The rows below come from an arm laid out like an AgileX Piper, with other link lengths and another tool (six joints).
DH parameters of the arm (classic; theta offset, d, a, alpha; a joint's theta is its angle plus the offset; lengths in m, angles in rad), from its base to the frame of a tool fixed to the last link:
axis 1: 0 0.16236 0 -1.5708
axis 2: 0.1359 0 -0.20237 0
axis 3: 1.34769 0 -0.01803 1.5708
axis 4: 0 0.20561 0 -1.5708
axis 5: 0 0 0 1.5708
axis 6: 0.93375 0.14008 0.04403 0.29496
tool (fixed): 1.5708 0.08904 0 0
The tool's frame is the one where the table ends.
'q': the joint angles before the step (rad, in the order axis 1, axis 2, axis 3, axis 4, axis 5, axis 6). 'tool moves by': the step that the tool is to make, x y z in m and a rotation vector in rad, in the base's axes. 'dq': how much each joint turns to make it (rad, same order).
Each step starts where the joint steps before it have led.
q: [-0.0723, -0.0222, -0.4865, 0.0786, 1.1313, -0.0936]
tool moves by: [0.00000, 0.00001, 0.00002, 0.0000, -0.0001, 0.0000]
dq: [-0.0002, -0.0001, 0.0000, 0.0002, 0.0000, -0.0002]
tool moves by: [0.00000, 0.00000, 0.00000, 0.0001, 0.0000, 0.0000]
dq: [0.0004, 0.0000, 0.0000, -0.0003, 0.0000, 0.0004]
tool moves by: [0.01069, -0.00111, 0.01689, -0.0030, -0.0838, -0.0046]
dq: [-0.0003, 0.0000, -0.0137, 0.0002, -0.0703, -0.0003]
